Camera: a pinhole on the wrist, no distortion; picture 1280 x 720 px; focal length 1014.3 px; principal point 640.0 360.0 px. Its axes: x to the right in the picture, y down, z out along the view. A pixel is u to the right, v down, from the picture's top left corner.
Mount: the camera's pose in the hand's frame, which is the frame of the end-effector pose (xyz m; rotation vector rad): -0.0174 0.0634 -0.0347 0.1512 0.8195 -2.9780
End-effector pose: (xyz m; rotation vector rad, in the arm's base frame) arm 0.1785 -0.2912 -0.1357 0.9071 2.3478 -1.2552
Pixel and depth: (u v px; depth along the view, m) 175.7 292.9 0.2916
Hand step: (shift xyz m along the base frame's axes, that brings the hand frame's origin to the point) -0.1141 -0.1910 -0.1416
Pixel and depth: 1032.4 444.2 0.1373
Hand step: 0.0472 -0.0969 0.0156
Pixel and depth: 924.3 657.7 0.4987
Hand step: -0.0791 -0.4529 0.1326
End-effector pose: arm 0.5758 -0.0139 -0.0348 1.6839 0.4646 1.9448
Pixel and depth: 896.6 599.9 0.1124
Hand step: 0.0517 -0.0203 -0.0450
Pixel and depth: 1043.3 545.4 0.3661
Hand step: 0.2714 0.0211 -0.2173
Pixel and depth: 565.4 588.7 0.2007
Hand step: 0.1275 0.0446 -0.0378
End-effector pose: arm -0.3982 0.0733 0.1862 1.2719 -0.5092 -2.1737
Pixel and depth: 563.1 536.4 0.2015
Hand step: -0.1197 0.0686 0.0283
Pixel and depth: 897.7 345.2 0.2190
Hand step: -0.1079 0.1003 0.1035
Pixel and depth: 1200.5 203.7 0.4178
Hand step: -0.2068 0.2729 0.2890
